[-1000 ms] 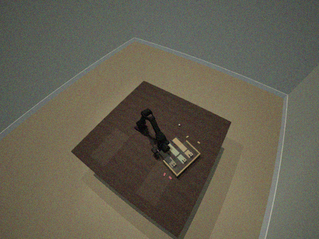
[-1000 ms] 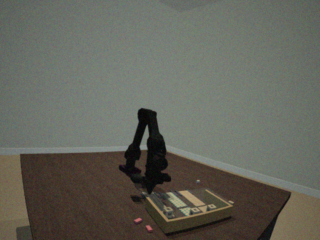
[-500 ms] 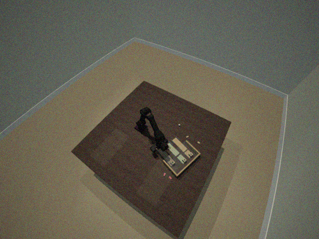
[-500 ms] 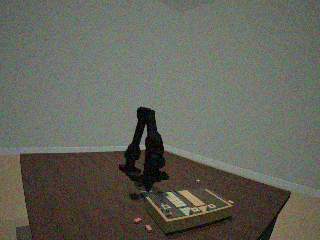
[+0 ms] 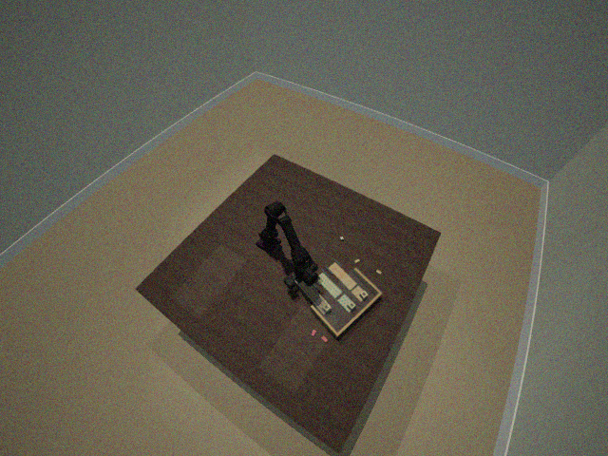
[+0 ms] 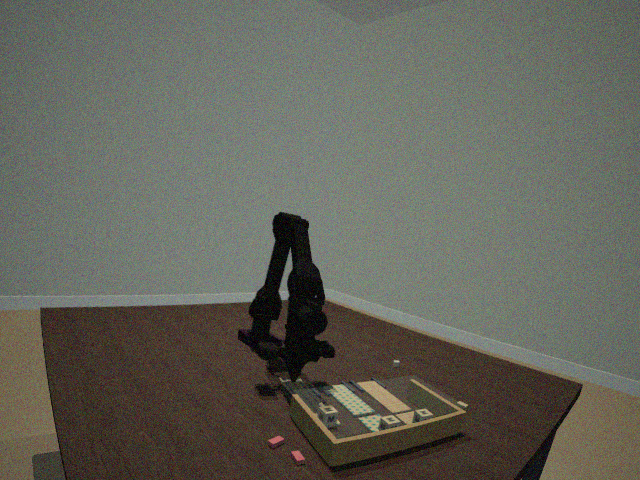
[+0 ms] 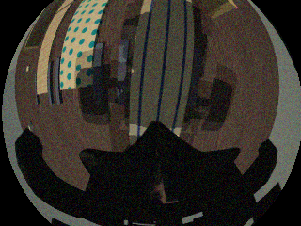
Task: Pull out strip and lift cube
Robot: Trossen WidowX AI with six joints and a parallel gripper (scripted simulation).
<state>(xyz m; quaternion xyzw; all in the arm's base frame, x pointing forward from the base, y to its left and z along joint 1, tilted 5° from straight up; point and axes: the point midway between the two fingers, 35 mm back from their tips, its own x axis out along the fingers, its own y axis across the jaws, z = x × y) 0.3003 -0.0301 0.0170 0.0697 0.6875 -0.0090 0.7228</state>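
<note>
The teal-dotted strip lies 12 cm ahead of my gripper tip and 8 cm to the left of it.
</note>
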